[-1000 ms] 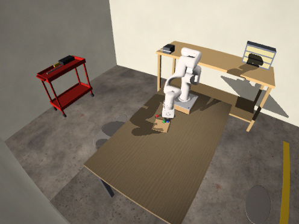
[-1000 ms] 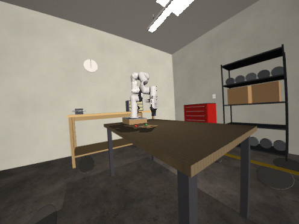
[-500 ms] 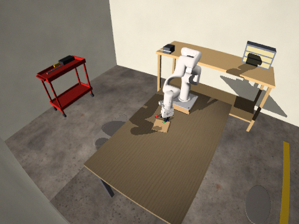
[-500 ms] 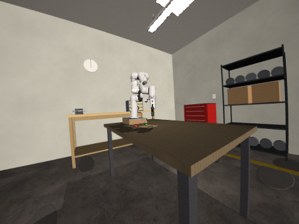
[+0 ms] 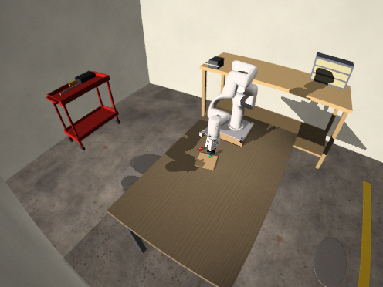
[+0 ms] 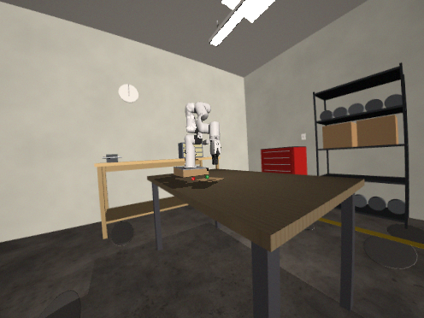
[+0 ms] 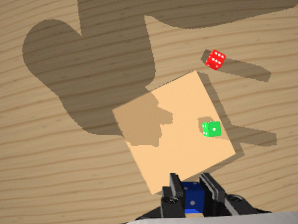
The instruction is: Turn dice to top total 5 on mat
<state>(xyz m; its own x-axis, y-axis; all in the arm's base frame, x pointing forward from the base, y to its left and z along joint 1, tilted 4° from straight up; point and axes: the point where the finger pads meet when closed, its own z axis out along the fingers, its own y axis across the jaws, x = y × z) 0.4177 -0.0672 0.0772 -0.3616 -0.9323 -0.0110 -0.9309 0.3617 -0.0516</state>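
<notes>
The tan mat lies 120 mm below my hand, 40 mm to the right of it and 20 mm behind it. Also, from my hand: blue die 10 mm below; red die 120 mm to the right, 110 mm below, 110 mm behind; green die 110 mm below, 70 mm behind, 30 mm to the right.
</notes>
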